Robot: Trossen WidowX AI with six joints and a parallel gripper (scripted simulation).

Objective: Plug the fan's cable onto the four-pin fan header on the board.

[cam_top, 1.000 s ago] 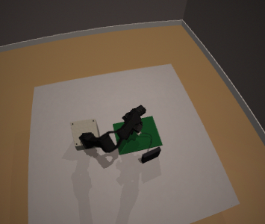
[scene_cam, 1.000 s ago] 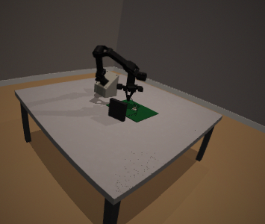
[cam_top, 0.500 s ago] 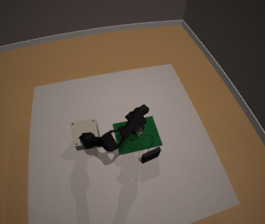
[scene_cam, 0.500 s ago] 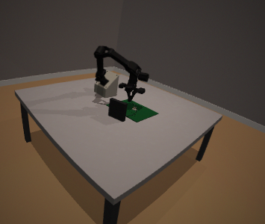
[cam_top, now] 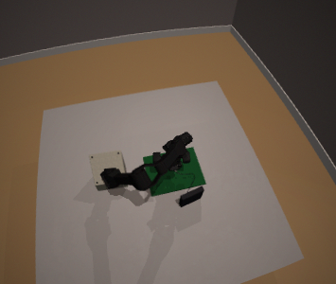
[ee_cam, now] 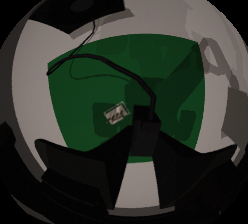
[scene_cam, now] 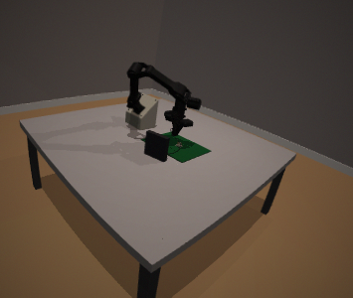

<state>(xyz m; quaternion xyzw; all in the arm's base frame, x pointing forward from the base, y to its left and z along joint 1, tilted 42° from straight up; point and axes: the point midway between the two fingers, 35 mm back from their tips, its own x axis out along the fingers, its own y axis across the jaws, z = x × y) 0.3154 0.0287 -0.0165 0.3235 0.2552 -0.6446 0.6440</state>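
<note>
My gripper tip is 20 mm short of the green board and 80 mm above it. Round my gripper tip: black plug: 10 mm to the right, 10 mm above.
</note>
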